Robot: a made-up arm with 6 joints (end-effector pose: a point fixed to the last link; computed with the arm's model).
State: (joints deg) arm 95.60 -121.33 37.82 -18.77 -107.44 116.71
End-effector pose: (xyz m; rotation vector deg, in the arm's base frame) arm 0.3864 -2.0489 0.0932 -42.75 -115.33 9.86
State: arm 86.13 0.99 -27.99 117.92 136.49 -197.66
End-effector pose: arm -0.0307 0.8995 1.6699 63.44 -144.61 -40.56
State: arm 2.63 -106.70 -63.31 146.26 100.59 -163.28
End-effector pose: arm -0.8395 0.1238 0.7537 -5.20 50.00 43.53
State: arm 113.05 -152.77 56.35 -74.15 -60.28 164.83
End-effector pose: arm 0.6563 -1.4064 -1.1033 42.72 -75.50 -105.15
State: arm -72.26 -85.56 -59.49 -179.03 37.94 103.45
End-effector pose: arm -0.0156 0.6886 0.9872 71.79 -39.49 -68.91
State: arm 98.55 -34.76 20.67 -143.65 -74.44 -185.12
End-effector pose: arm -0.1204 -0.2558 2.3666 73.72 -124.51 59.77
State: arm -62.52 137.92 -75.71 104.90 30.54 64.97
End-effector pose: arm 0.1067 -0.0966 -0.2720 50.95 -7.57 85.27
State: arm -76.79 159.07 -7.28 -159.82 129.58 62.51
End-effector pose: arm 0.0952 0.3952 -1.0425 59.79 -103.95 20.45
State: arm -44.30 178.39 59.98 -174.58 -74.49 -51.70
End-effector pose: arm -0.1525 0.4201 -1.7744 -99.83 58.58 24.28
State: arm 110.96 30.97 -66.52 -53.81 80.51 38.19
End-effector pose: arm -0.0661 0.4944 0.8740 -47.33 -9.52 58.08
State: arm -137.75 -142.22 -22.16 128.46 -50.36 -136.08
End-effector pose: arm 1.1811 0.9090 0.0176 133.59 109.13 40.30
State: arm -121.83 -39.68 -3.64 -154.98 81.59 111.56
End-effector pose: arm 0.2375 0.0476 2.0777 65.92 -44.76 -152.03
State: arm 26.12 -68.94 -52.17 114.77 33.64 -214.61
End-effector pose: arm -0.5440 -0.1758 1.4396 86.99 45.65 43.26
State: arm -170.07 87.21 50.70 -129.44 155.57 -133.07
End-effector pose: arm -2.0523 -0.4851 -0.1032 171.11 43.81 31.33
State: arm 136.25 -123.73 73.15 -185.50 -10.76 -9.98
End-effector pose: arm 1.3688 -1.5791 -0.6164 25.17 20.41 -45.32
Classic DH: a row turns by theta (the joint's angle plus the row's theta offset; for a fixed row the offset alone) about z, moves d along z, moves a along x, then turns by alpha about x. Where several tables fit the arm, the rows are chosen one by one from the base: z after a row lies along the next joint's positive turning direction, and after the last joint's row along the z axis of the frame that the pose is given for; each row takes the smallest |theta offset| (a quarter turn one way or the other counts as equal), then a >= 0, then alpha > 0; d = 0 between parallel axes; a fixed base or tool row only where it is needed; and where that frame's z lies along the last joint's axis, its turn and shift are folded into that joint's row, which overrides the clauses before.
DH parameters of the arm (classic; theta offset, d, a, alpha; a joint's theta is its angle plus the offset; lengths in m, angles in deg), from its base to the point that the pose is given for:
joint 1: 0 0.481 0 -90
joint 2: -90 0 1.474 180
joint 3: 0 0 0 -90
joint 4: 0 -0.899 0 90
joint 5: 0 0.195 0 -90
joint 6: 90 0 0 90
tool (fixed): -90 0 0 0

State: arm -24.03 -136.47 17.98 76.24 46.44 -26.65
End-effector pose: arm -1.7615 0.7346 -0.3708 93.55 128.83 48.52
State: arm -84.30 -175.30 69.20 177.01 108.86 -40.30
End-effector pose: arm 0.1442 0.5155 -1.8038 66.97 -0.87 98.84
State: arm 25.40 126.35 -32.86 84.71 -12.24 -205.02
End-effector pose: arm 0.3832 0.1620 -0.8933 -1.57 70.97 -118.16
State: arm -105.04 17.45 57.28 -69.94 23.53 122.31
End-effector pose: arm -0.3889 -1.1896 2.3223 -66.89 15.36 -136.00
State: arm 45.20 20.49 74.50 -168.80 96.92 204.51
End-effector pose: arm 0.6217 0.8975 2.5669 -42.20 31.79 40.26
